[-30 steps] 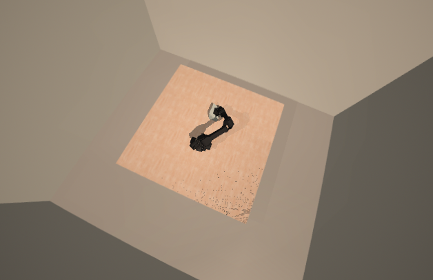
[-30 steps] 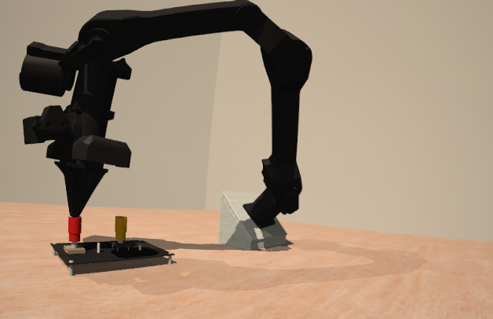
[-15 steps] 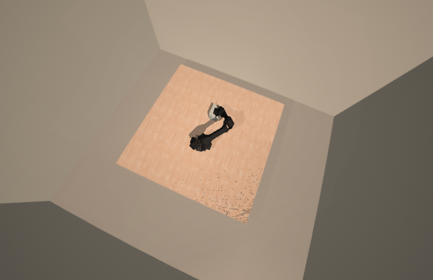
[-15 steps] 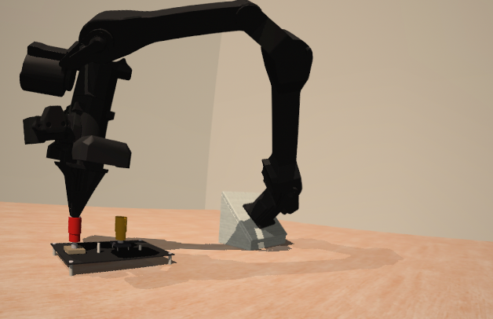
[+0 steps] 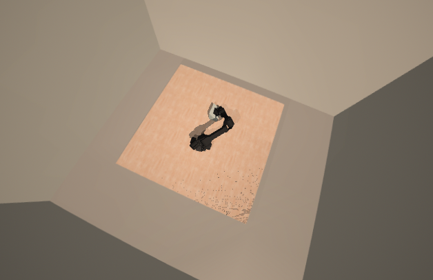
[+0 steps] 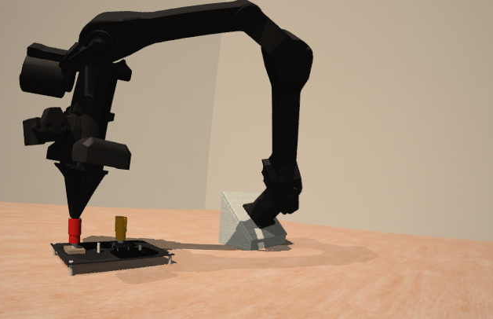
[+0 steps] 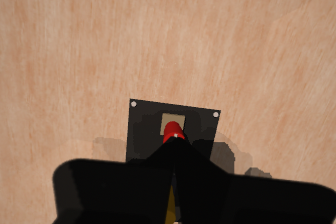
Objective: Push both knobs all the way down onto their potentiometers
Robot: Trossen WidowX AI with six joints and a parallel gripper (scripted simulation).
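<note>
The red knob is 1 cm below my gripper tip. Round my gripper tip: yellow knob: 7 cm behind, 2 cm below.
</note>
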